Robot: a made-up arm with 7 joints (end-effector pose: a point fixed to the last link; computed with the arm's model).
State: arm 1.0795 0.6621 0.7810 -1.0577 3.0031 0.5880 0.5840
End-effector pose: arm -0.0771 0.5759 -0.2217 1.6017 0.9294 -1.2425
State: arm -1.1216 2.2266 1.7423 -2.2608 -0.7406 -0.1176 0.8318
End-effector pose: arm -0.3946 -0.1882 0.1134 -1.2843 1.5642 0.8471
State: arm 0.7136 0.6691 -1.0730 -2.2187 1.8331 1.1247 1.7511
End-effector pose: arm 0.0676 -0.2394 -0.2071 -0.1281 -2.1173 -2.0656
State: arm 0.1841 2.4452 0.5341 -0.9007 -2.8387 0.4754 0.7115
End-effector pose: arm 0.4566 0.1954 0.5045 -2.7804 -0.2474 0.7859
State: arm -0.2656 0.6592 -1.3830 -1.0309 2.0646 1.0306 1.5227
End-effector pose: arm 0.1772 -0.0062 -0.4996 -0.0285 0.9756 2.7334
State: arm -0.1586 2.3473 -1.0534 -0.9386 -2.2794 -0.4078 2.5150
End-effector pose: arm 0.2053 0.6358 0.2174 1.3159 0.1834 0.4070
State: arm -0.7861 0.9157 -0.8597 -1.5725 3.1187 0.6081 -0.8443
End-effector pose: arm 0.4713 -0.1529 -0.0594 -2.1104 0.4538 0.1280
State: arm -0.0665 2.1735 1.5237 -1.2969 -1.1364 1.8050 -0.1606
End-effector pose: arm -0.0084 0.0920 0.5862 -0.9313 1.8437 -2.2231
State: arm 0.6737 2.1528 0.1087 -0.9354 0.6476 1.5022 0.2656
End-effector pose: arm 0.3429 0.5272 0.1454 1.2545 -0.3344 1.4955
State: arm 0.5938 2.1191 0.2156 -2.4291 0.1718 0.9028 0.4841
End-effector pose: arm 0.3981 0.0343 -0.1099 0.2748 -0.4941 -0.3473
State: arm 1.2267 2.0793 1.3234 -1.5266 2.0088 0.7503 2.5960
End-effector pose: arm 0.5777 0.2103 0.1109 1.6144 0.0399 -2.1677
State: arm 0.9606 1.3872 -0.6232 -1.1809 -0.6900 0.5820 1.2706
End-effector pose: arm -0.1039 0.4845 -0.3516 0.5854 0.1658 0.5070
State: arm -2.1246 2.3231 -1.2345 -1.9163 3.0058 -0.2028 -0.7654
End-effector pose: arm 0.2803 0.1517 0.4363 -1.6320 -1.7616 -0.1858
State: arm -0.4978 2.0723 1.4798 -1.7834 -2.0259 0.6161 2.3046
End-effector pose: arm -0.1949 -0.0870 0.5313 -0.5746 2.1835 1.1740
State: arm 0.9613 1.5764 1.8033 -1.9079 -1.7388 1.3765 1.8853
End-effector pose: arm 0.2642 0.1509 0.4346 -0.6608 2.7226 0.8705
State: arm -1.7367 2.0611 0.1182 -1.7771 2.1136 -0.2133 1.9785
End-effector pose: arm -0.1623 -0.0028 0.5795 -2.6248 0.6543 -1.1620
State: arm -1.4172 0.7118 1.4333 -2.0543 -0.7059 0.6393 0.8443
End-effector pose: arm -0.0812 0.4611 0.2876 0.9089 2.1809 -0.7826
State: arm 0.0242 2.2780 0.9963 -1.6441 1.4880 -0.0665 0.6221
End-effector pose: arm 0.3667 -0.0755 0.5286 -1.3634 -1.3333 -0.7526
